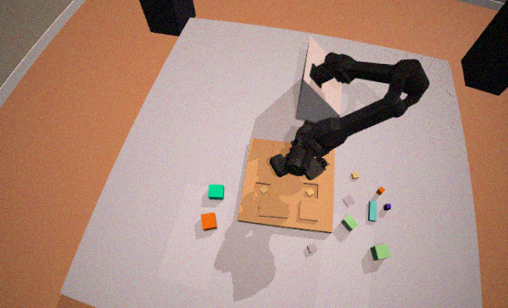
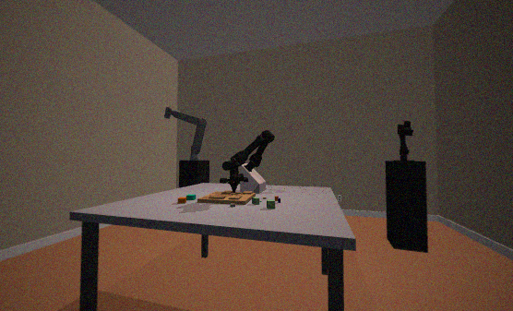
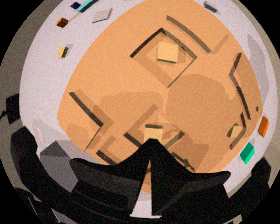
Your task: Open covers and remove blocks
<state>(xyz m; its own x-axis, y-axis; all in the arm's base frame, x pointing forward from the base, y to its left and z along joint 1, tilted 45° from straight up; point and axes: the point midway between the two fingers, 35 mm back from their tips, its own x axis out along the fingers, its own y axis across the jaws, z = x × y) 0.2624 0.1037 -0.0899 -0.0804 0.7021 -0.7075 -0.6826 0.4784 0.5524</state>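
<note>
Now: gripper tip 50 mm short of the tan puzzle board, 10 mm to the right of it and 10 mm above it. Also, from my gripper tip: teal bar (70 mm ahead, 280 mm to the left, 30 mm below); tiny orange cube (290 mm to the left, 20 mm below); green block (150 mm ahead, 230 mm to the right, 20 mm below).
</note>
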